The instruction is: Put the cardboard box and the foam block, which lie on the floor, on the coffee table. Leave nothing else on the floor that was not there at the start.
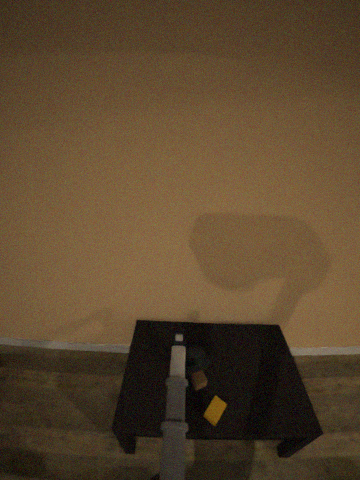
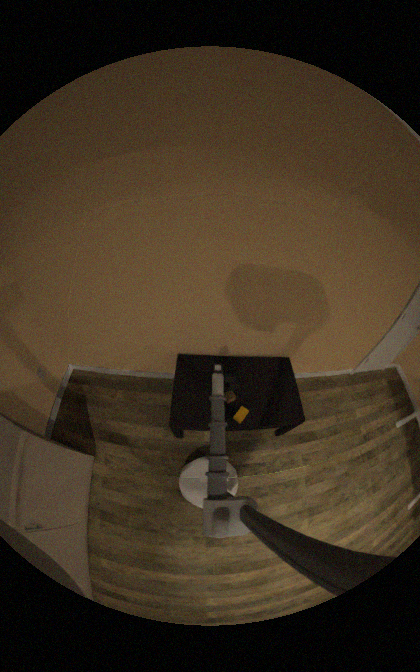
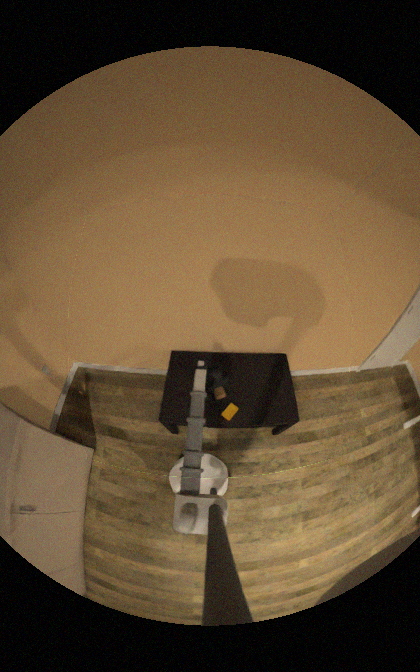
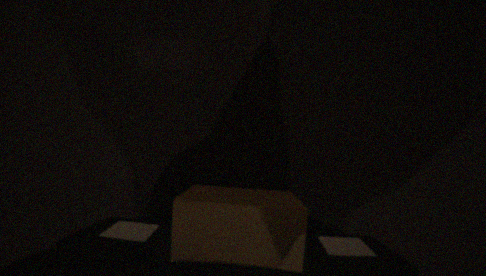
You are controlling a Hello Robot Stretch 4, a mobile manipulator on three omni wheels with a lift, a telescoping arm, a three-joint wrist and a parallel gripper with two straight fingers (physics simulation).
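Observation:
The cardboard box is brown and sits between the two fingers of my gripper, which is shut on it. The box and gripper are over the black coffee table; whether the box touches the top I cannot tell. The yellow foam block lies on the table top near its front edge, apart from the box, to the front right of it. The dark gripper body is hard to make out against the table.
My telescoping arm reaches over the table's left part. A round white object is below the arm in front of the table. A large pale furniture piece stands at the left. A wall is behind the table.

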